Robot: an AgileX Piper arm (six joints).
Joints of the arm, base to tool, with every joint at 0 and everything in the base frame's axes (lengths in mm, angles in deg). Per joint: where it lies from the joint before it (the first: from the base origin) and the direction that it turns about. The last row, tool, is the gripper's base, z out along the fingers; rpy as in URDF.
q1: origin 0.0 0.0 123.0 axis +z
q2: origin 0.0 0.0 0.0 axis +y
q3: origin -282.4 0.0 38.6 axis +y
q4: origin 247.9 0.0 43.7 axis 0.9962 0 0.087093
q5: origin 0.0 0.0 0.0 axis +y
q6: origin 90.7 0.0 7.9 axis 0.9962 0 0.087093
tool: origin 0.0 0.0 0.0 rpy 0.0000 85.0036 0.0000
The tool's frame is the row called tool.
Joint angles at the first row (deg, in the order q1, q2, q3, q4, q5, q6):
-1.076, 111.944, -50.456, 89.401, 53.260, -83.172
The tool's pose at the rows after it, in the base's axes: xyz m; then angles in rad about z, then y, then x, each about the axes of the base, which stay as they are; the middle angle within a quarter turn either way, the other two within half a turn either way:
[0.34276, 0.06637, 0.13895, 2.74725, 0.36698, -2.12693]
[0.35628, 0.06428, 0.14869, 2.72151, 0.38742, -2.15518]
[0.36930, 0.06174, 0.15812, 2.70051, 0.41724, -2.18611]
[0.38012, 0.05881, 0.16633, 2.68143, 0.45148, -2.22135]
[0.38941, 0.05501, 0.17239, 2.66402, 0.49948, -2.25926]
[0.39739, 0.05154, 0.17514, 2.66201, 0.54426, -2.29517]
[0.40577, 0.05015, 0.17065, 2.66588, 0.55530, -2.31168]
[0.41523, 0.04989, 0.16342, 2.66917, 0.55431, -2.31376]
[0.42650, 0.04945, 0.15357, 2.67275, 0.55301, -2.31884]
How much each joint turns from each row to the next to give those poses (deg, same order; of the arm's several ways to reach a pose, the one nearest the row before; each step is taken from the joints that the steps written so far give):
0.000, 0.001, -3.610, -1.061, -0.160, 1.889
0.000, 0.000, -3.732, -2.695, -1.706, 2.525
-0.001, 0.076, -3.516, -2.339, -2.001, 2.234
0.000, -0.001, -2.876, -2.114, -2.277, 1.591
-0.038, 0.001, -2.055, -0.951, -2.917, 0.103
0.001, 0.316, -1.535, -0.288, -2.839, -0.114
0.000, 1.693, -1.815, -0.258, -1.001, 0.001
0.000, 2.387, -2.218, 0.026, -0.067, -0.001
0.000, 2.970, -2.720, -0.052, -0.179, -0.067

